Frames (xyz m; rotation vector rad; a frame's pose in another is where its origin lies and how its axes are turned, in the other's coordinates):
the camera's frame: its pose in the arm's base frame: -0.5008 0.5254 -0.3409 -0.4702 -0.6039 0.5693
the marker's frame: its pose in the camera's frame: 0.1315 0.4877 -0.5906 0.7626 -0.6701 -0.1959
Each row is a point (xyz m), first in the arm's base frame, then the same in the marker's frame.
Working: the arm's base frame: its pose in the marker's frame: 0.7006 -0.6259 0.9123 -0.5218 0.9882 -0.7185

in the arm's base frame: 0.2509 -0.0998 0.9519
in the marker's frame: 1.6010 -0.8073 1.2802
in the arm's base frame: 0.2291 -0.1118 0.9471
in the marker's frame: 1.5853 -0.7993 1.2984
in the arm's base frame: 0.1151 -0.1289 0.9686
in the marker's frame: 1.5584 -0.7238 1.3840
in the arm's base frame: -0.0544 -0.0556 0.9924
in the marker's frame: 1.5411 -0.5470 1.4397
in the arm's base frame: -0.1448 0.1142 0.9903
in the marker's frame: 1.5584 -0.3675 1.3727
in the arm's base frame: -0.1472 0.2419 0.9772
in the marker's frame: 1.5847 -0.2823 1.2803
